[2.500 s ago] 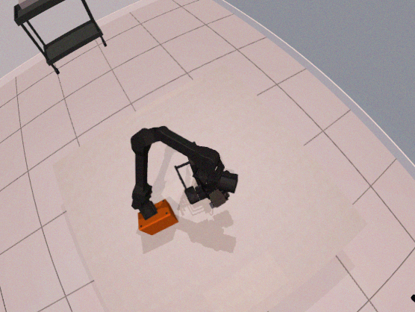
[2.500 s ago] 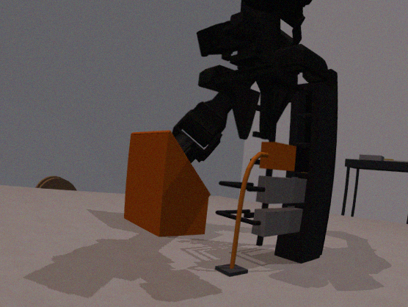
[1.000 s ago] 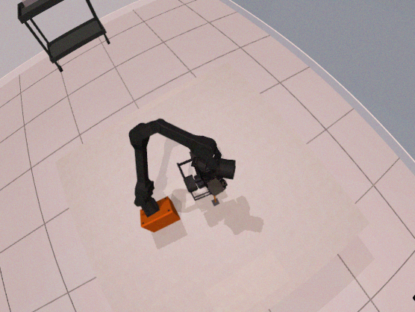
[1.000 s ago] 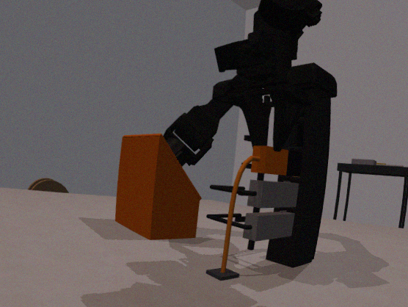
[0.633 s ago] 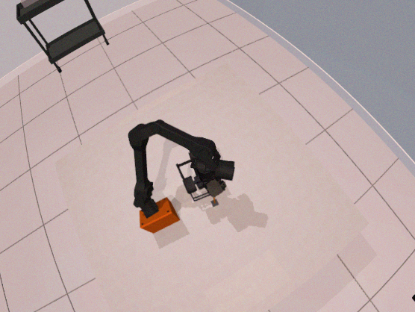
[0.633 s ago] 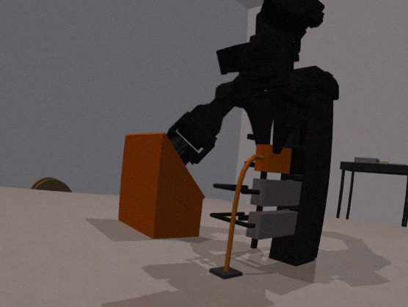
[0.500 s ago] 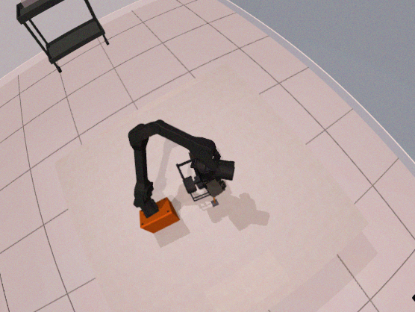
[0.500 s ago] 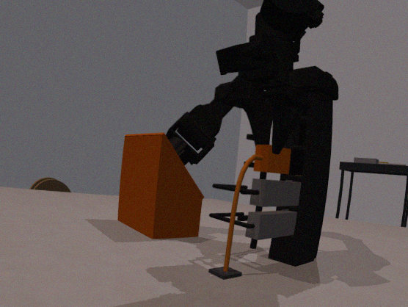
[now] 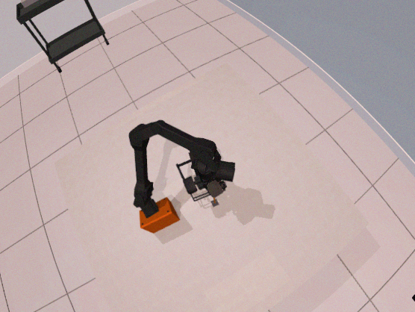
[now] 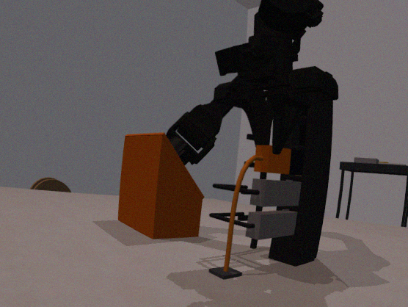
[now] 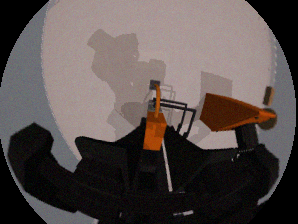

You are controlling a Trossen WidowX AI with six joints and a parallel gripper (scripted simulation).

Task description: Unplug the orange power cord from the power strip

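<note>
The orange plug lies 3 cm to the left of my gripper tip. Also, from my gripper tip: grey block: 16 cm below, 5 cm to the right, 1 cm behind.
</note>
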